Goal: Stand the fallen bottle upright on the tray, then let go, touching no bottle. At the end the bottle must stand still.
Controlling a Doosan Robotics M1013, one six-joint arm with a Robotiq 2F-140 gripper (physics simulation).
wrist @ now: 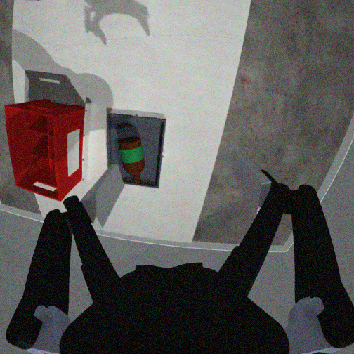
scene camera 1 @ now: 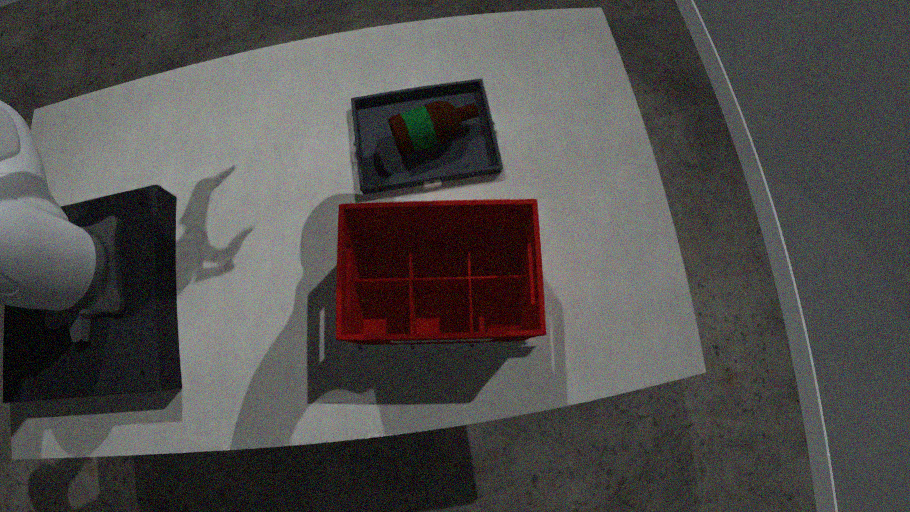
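Where they show: arm's base at its link origin: [scene camera 1: 84, 273].
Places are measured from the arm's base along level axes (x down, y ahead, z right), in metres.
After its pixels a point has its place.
Observation:
A brown bottle [scene camera 1: 418, 130] {y 0.666, x -0.004, z -0.099 m} [wrist: 132, 154] with a green label lies on its side in the shallow dark grey tray [scene camera 1: 474, 156] {y 0.758, x 0.065, z -0.060 m} [wrist: 152, 135]. Its neck points to the right in the scene view and toward the bottom of the wrist view, close to one tray wall. My gripper [wrist: 175, 168] is wide open with nothing between its fingers. It is high above the table and off to one side of the bottle; the left finger pad appears close to the tray's lower left corner in the wrist view. The fingers do not show in the scene view.
A tall red crate [scene camera 1: 540, 267] {y 0.775, x -0.105, z 0.191 m} [wrist: 74, 117] with dividers stands beside the tray, separated from it by a narrow gap. A black block [scene camera 1: 146, 350] {y 0.126, x 0.000, z 0.166 m} under the white arm [scene camera 1: 44, 254] {y 0.076, x -0.171, z 0.022 m} stands at the left of the white table [scene camera 1: 610, 191] {y 0.990, x 0.070, z 0.058 m} [wrist: 200, 80]. Shadows of the arm fall on the table.

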